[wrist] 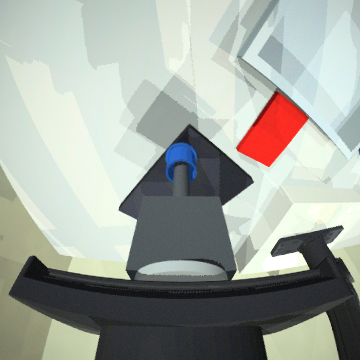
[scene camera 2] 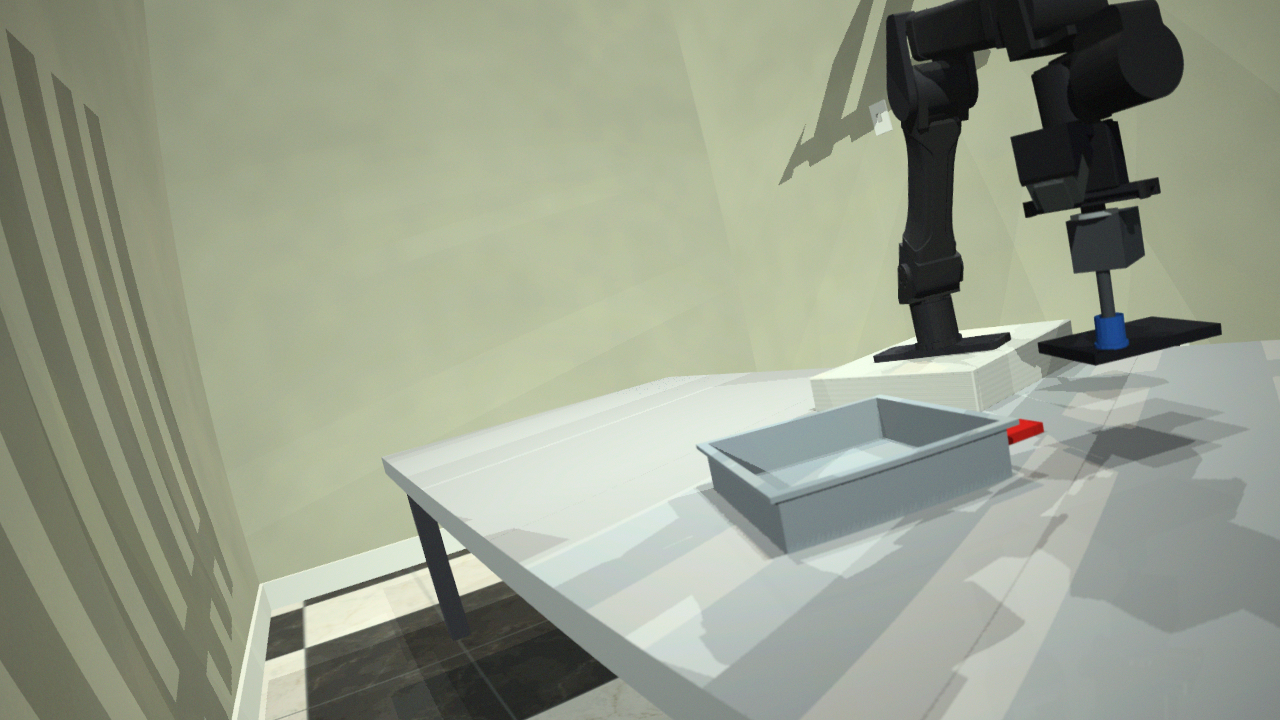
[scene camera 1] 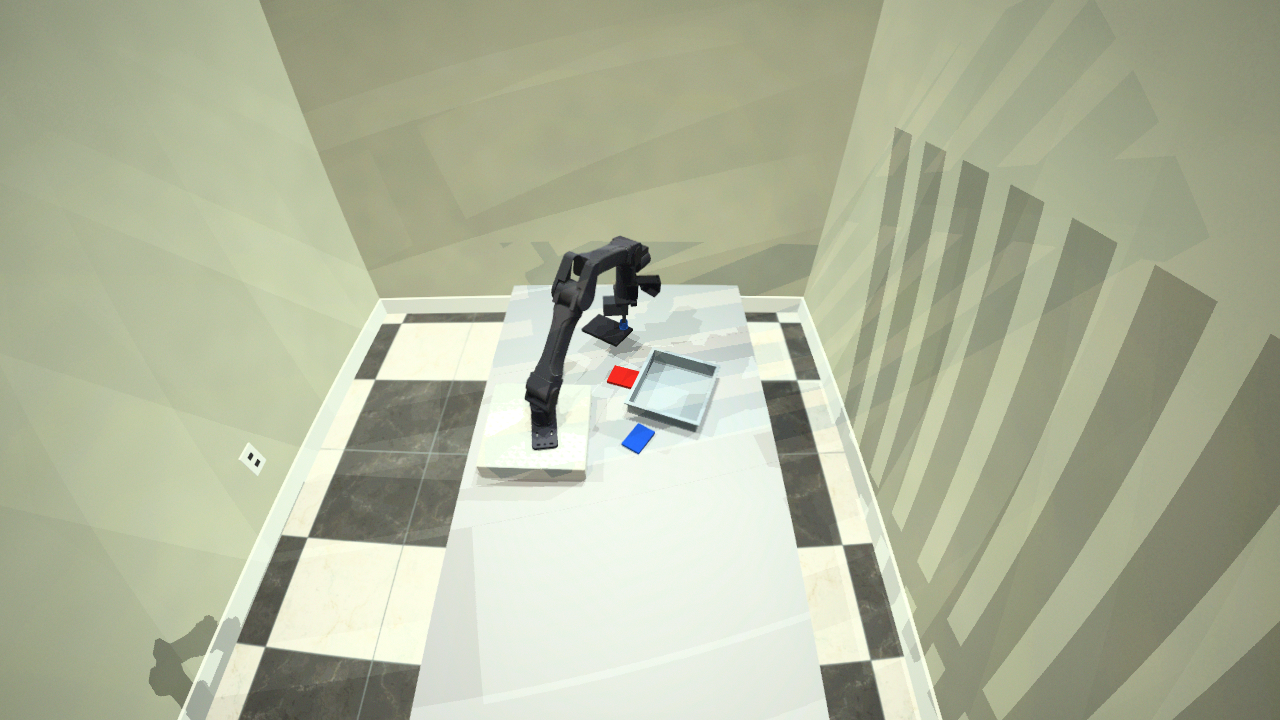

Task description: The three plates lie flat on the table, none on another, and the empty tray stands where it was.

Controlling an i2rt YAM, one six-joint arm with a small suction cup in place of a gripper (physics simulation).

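Places are measured from the arm's base along level axes (x ahead, y left, z up), in metres.
Pixels of known places: hand at its tool point: (wrist: pixel 180 151) (scene camera 2: pixel 1113 357) (scene camera 1: pixel 623 329); arm's base at its link origin: (wrist: pixel 307 239) (scene camera 2: pixel 940 351) (scene camera 1: pixel 544 419).
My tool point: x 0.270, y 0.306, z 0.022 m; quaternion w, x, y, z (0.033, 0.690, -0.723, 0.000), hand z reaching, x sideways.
For each thing: its top centre in the pictures, then the offset to it from my tool point. Level surfaces: height alone.
- black plate at its top centre: (scene camera 2: pixel 1125 329) (wrist: pixel 181 199) (scene camera 1: pixel 607 327) dx -0.053, dy +0.002, dz +0.014 m
- red plate at its top centre: (scene camera 2: pixel 983 431) (wrist: pixel 274 133) (scene camera 1: pixel 625 376) dx -0.015, dy -0.142, dz -0.068 m
- blue plate at its top centre: (scene camera 1: pixel 638 437) dx -0.012, dy -0.374, dz -0.069 m
- grey tray at its top centre: (scene camera 2: pixel 838 434) (scene camera 1: pixel 674 383) dx +0.120, dy -0.226, dz -0.028 m
- table at its surface level: dz -0.078 m
My suction cup (scene camera 1: pixel 623 325) (scene camera 2: pixel 1110 333) (wrist: pixel 181 162) is blue and is shut on a black plate (scene camera 1: pixel 605 330) (scene camera 2: pixel 1163 335) (wrist: pixel 215 172), gripping it off-centre near one edge. The plate hangs above the table, roughly level, beyond the red plate as seen in scene camera 1. The red plate (scene camera 1: pixel 622 377) (scene camera 2: pixel 1026 430) (wrist: pixel 273 129) lies flat beside the tray. The blue plate (scene camera 1: pixel 638 438) lies flat near the tray's near left corner; it is hidden in scene camera 2. The grey tray (scene camera 1: pixel 666 419) (scene camera 2: pixel 895 497) (wrist: pixel 322 122) stands upright and empty on the table.
The arm's base stands on a pale block (scene camera 1: pixel 537 461) (scene camera 2: pixel 895 386) (wrist: pixel 300 200) at the left of the table (scene camera 1: pixel 626 582) (scene camera 2: pixel 537 456) in scene camera 1. Shadows cross the table and walls. The table's far edge is behind the held plate in scene camera 1.
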